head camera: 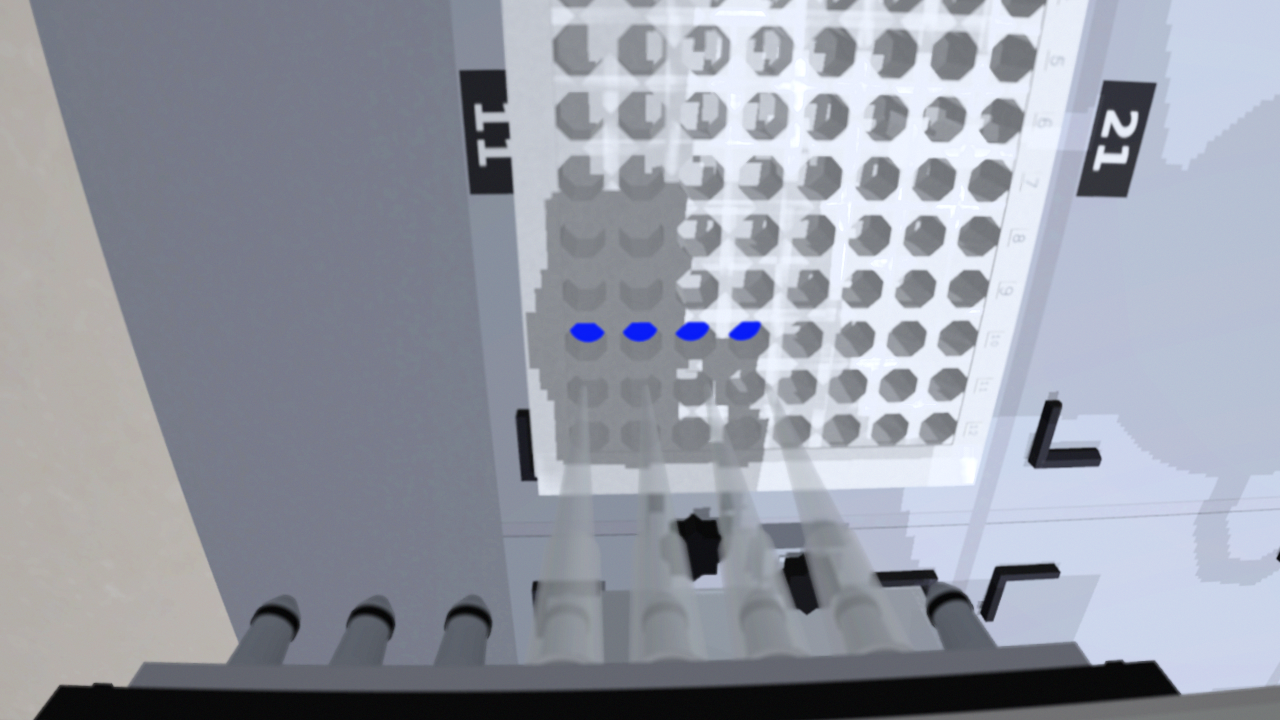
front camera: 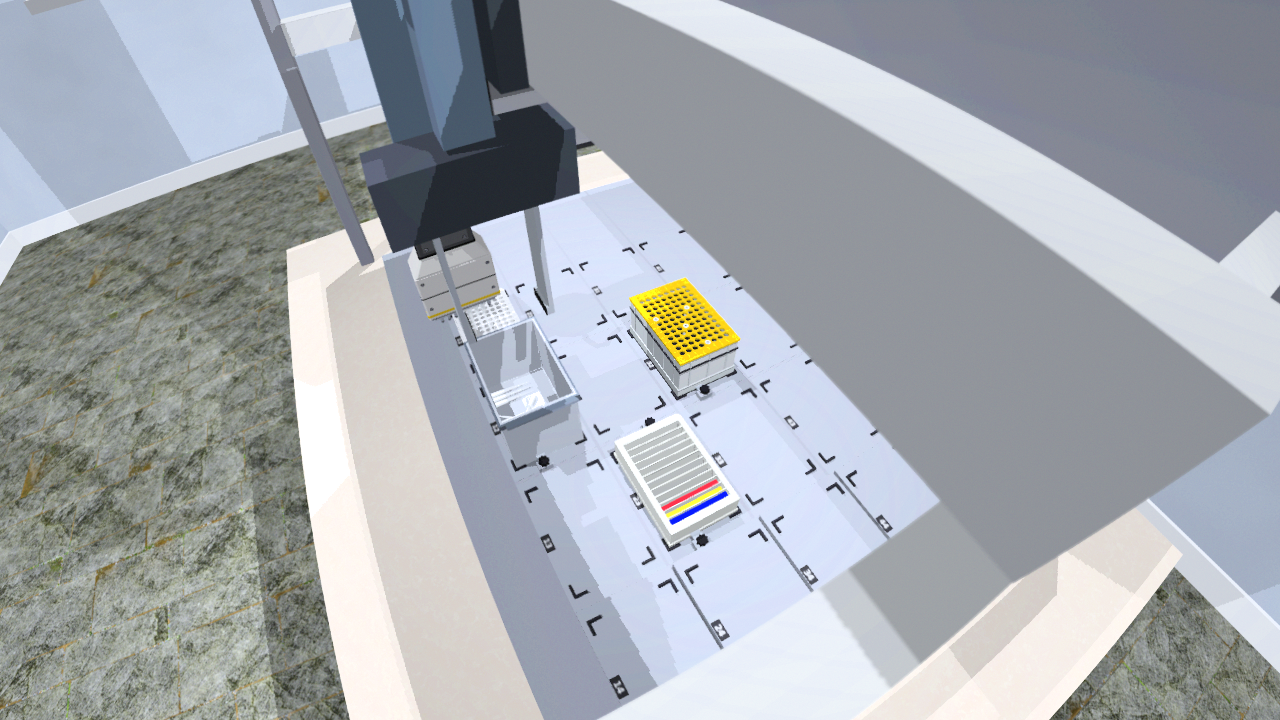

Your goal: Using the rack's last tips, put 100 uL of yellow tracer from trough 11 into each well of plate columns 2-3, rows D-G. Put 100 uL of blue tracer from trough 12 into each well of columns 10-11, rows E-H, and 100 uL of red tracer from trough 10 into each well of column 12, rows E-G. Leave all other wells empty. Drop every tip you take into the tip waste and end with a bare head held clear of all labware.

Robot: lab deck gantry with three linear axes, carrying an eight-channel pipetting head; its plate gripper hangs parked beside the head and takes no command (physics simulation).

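Observation:
The pipetting head is low over the white plate. Four clear tips sit on its middle channels; no colour shows in them. Their narrow ends point toward column 11, rows E-H; their exact height is unclear. Blue liquid shows in column 10, rows E-H. No colour shows in columns 5-9, 11 or 12; columns 1-3 are out of the head view. The trough block holds red, yellow and blue strips. The yellow rack holds several scattered tips. The parked gripper has its fingers apart, empty.
The tip waste bin, with loose white tips inside, stands directly in front of the plate. A grey frame post rises at the deck's left edge. A large grey beam hides the deck's right side. Black corner locators mark the deck positions.

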